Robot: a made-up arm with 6 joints.
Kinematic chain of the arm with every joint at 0, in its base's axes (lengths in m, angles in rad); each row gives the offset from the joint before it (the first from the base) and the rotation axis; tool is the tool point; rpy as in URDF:
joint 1: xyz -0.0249 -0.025 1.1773 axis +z
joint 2: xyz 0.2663 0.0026 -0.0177 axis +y
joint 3: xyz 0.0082 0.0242 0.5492 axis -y
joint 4: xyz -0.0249 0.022 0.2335 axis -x
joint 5: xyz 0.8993 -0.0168 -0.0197 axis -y
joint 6: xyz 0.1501 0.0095 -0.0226 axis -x
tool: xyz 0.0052 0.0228 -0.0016 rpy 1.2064 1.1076 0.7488
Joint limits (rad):
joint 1: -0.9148..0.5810
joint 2: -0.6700..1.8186
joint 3: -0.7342..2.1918
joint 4: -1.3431..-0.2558
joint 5: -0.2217..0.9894
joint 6: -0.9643..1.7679
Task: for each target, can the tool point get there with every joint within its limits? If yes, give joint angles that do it. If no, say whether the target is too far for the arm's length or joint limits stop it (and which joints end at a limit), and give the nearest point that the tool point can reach.
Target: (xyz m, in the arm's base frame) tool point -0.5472 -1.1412 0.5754
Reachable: no: joint limits stop it (at a limit: joint 1, joint 3, joint 4, joint 5, joint 6) | nearest point 0.3468 -0.5970 0.3531 | short by 1.070 m
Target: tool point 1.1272 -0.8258 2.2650
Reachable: yes | joints -0.6636 0.5821 1.0460 -0.5596 0.0123 -0.3818
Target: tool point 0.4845 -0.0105 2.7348
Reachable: yes | joints 0.0225 0.0660 1.1785 -1.0669 0.7003 0.0630
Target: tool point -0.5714 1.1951 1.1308
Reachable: no: joint limits stop it (at a limit: joint 1, joint 2, joint 3, joint 4, joint 5) | nearest point -0.6639 0.8656 1.5411 | short by 0.534 m
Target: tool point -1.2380 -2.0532 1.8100
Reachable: no: too far | nearest point -0.9184 -0.6536 1.7020 | short by 1.440 m
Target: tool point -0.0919 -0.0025 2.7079
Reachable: yes | joints -0.4121 -0.1581 1.3723 -0.8758 0.8965 0.1782
